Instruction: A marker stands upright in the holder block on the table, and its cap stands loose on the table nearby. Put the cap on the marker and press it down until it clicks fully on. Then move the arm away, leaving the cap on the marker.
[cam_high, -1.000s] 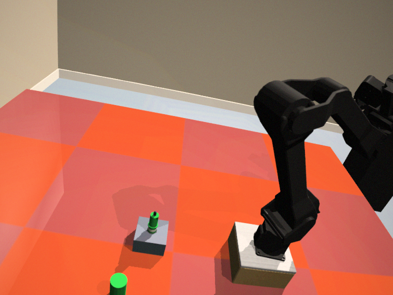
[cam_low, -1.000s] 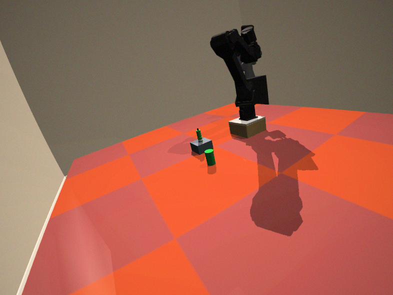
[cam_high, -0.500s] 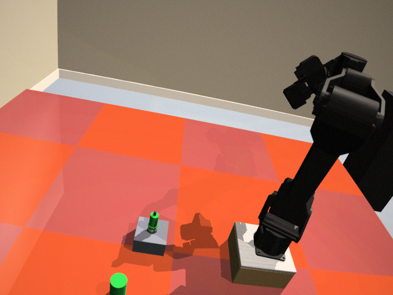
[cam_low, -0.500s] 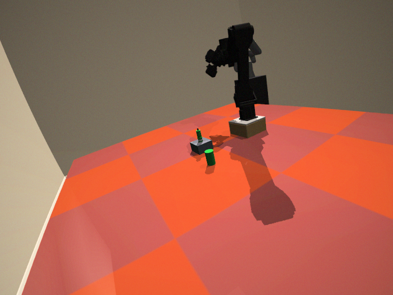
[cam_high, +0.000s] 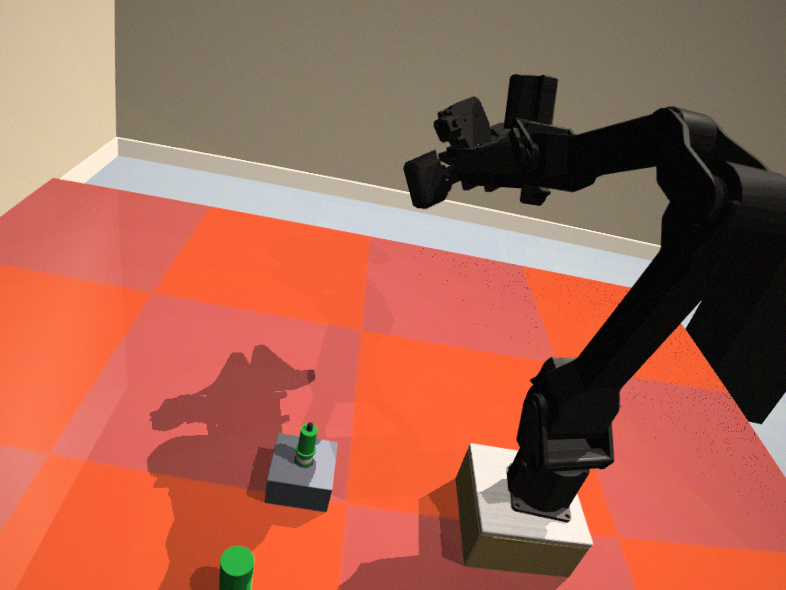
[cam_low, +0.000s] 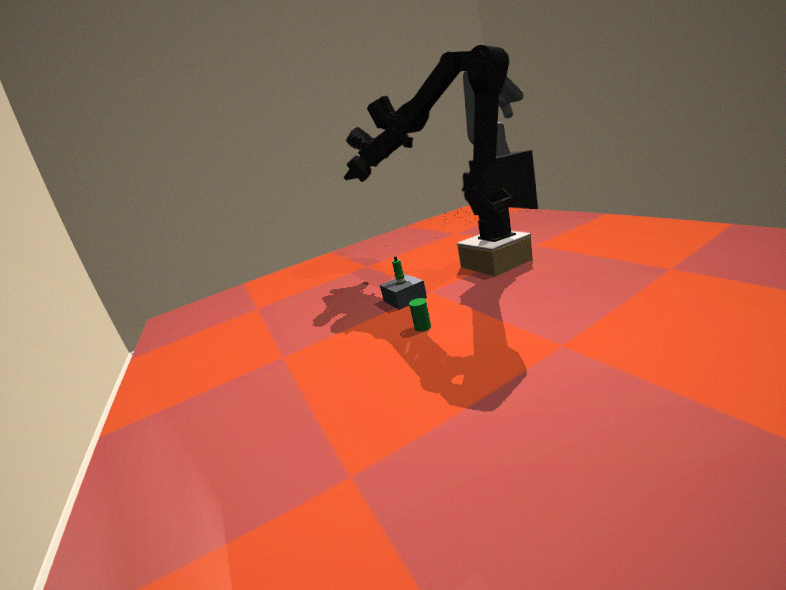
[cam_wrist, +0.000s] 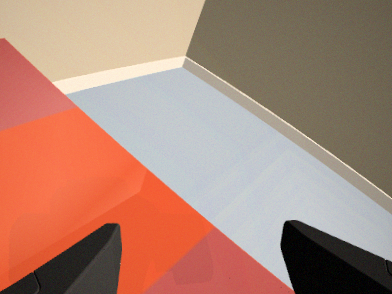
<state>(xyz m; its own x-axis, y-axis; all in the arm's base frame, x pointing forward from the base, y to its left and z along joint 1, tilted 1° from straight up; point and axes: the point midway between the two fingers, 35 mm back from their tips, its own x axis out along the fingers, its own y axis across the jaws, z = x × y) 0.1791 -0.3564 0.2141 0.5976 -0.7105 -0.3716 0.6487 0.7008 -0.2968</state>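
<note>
My gripper tip is 90 mm short of the green cap, 530 mm to the right of it and 230 mm above it. Also, from my gripper tip: holder block 60 mm ahead, 390 mm to the left, 240 mm below.
</note>
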